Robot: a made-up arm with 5 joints. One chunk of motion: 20 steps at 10 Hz.
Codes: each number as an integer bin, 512 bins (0 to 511) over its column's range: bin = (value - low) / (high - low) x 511, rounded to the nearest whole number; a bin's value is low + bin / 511 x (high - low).
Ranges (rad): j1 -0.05..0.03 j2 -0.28..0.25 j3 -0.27..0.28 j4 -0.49..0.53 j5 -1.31..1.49
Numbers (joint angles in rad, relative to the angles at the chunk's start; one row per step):
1: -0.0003 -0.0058 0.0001 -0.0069 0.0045
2: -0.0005 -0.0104 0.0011 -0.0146 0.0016
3: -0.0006 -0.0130 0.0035 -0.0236 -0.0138
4: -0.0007 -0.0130 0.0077 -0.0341 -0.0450
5: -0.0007 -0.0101 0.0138 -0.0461 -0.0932
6: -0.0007 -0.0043 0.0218 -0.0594 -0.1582
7: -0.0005 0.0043 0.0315 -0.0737 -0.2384
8: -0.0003 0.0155 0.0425 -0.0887 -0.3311
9: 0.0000 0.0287 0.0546 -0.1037 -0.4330
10: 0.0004 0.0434 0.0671 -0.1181 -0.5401
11: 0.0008 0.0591 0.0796 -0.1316 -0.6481
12: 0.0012 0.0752 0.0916 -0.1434 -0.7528
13: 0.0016 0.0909 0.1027 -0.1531 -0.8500
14: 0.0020 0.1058 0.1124 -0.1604 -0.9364
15: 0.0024 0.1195 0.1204 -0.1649 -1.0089
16: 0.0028 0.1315 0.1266 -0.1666 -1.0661
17: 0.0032 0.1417 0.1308 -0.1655 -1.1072
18: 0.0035 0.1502 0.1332 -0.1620 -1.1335
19: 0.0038 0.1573 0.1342 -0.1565 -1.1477
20: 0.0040 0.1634 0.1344 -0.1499 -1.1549
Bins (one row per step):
1: 317 264 251 242 240
2: 316 260 252 238 239
3: 316 257 254 234 237
4: 315 257 258 228 231
5: 315 260 264 222 222
6: 315 266 271 216 210
7: 316 274 280 209 196
8: 317 285 290 201 179
9: 319 298 302 194 160
10: 322 312 313 186 141
11: 324 327 325 180 121
12: 327 342 336 174 102
13: 330 358 346 169 84
14: 332 372 355 165 68
15: 335 385 363 163 55
16: 337 397 368 162 45
17: 340 407 372 163 37
18: 342 415 375 164 32
19: 344 422 376 167 30
20: 345 428 376 170 28

